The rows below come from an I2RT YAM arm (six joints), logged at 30 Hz.
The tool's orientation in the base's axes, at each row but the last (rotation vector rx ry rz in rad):
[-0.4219, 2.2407, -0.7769]
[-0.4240, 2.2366, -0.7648]
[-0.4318, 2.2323, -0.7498]
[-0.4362, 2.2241, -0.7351]
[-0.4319, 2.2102, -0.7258]
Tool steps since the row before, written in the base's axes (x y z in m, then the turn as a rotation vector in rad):
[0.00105, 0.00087, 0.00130, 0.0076, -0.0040, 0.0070]
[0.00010, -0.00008, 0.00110, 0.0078, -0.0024, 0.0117]
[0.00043, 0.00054, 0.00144, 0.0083, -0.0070, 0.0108]
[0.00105, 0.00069, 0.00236, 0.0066, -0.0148, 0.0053]
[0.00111, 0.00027, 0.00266, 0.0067, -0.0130, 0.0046]
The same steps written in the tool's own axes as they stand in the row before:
[-0.00184, -0.00024, -0.00033, -0.0069, -0.0081, 0.0032]
[-0.00061, -0.00077, -0.00051, -0.0103, -0.0098, 0.0000]
[-0.00134, -0.00052, -0.00070, -0.0079, -0.0129, 0.0027]
[-0.00234, -0.00102, -0.00080, 0.0002, -0.0154, 0.0074]
[-0.00235, -0.00152, -0.00074, -0.0004, -0.0135, 0.0072]

